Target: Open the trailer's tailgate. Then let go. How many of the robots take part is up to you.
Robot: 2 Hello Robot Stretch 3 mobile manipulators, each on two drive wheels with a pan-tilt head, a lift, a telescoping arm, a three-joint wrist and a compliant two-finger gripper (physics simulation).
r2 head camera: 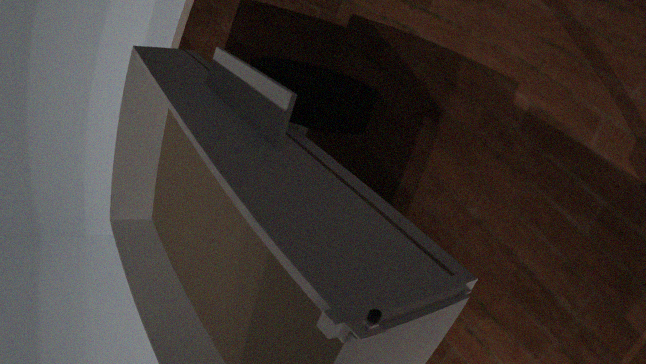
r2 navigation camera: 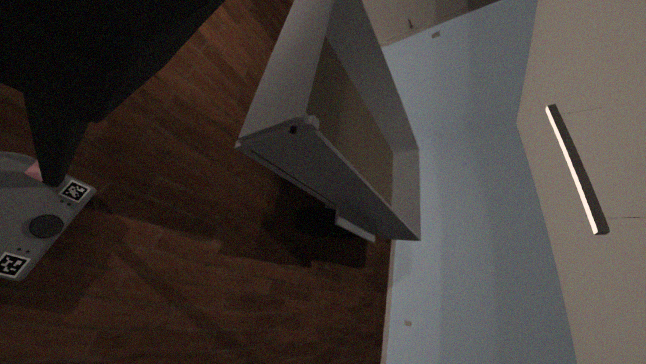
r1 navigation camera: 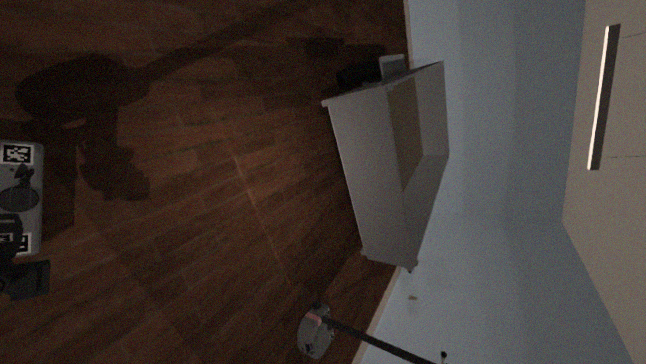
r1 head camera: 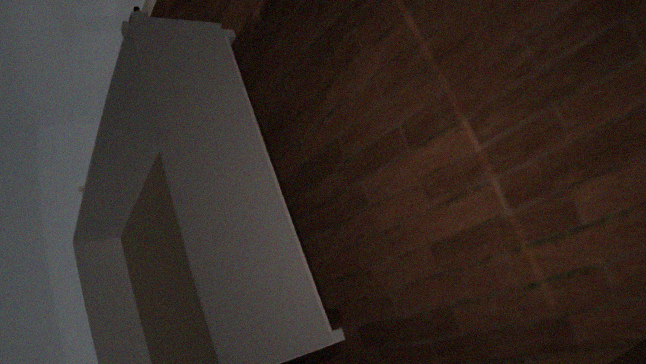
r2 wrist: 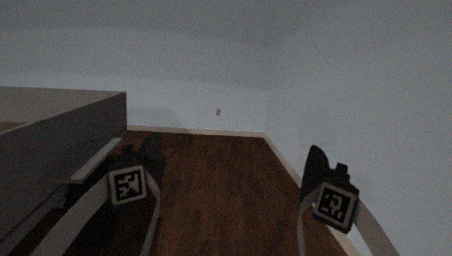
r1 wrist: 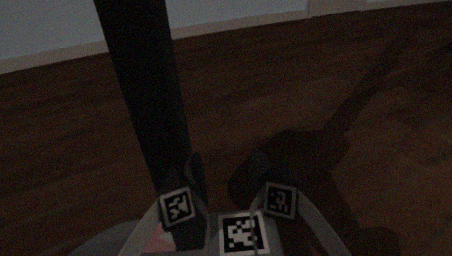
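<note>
The trailer's tailgate (r1 head camera: 225, 175) (r1 navigation camera: 372, 160) (r2 head camera: 410, 340) (r2 navigation camera: 287, 65) is a light grey panel standing upright across the trailer's end. A black knob (r2 head camera: 374, 316) (r2 navigation camera: 293, 129) sits on the dark side wall beside it; another knob (r1 head camera: 136, 9) (r1 navigation camera: 410, 271) shows at the opposite corner. r1's gripper (r1 wrist: 226, 167) is open and empty, its fingers moderately apart over the floor, away from the trailer. r2's gripper (r2 wrist: 234, 167) is wide open and empty, beside the trailer's side wall (r2 wrist: 65, 130). The tailgate does not show in either wrist view.
A fender (r1 navigation camera: 392, 65) (r2 head camera: 252, 77) (r2 navigation camera: 355, 229) (r2 wrist: 95, 160) sticks out from the trailer's side. The other robot (r1 navigation camera: 316, 330) stands past the trailer's far corner. r1's mast (r1 wrist: 145, 90) rises left of its gripper. A room wall (r2 wrist: 390, 125) stands right of r2's gripper.
</note>
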